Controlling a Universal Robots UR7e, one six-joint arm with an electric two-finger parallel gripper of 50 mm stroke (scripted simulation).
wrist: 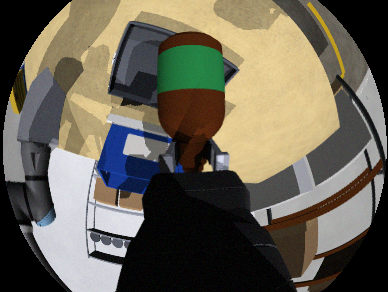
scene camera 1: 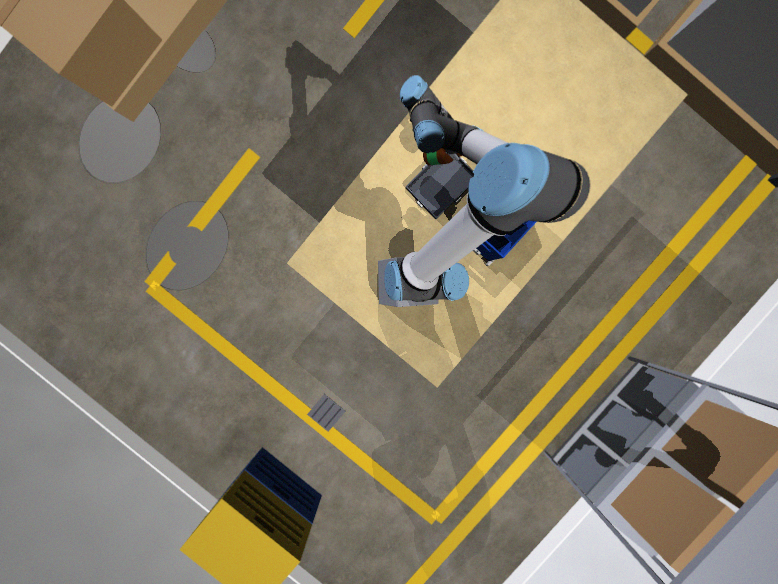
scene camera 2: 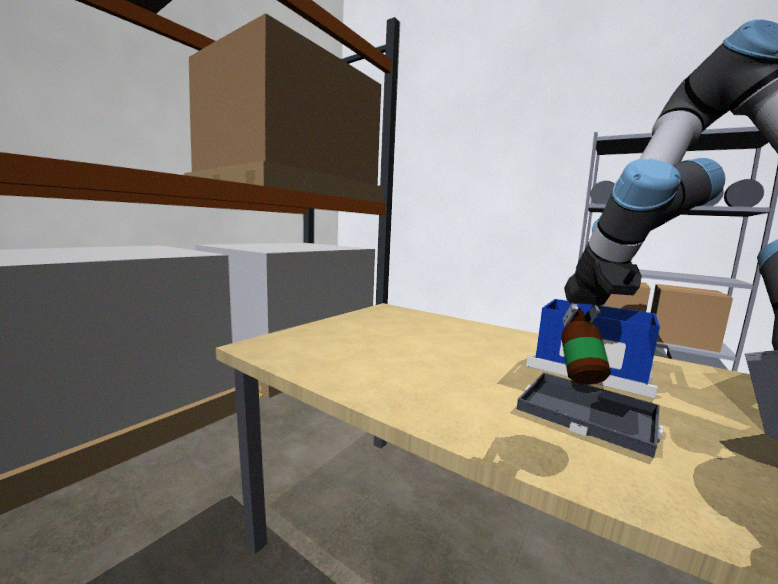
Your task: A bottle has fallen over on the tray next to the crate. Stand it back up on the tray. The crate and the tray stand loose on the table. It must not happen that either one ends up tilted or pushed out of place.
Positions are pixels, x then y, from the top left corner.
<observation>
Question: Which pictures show the dark grey tray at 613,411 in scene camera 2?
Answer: The wrist view, scene camera 1 and scene camera 2: all of them.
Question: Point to a dark grey tray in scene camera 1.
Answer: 436,187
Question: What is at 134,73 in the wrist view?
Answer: A dark grey tray.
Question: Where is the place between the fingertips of my gripper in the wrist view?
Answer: At 192,146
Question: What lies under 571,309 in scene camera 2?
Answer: My gripper.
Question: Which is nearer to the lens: the blue crate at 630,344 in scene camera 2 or the dark grey tray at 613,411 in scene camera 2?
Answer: The dark grey tray.
</observation>
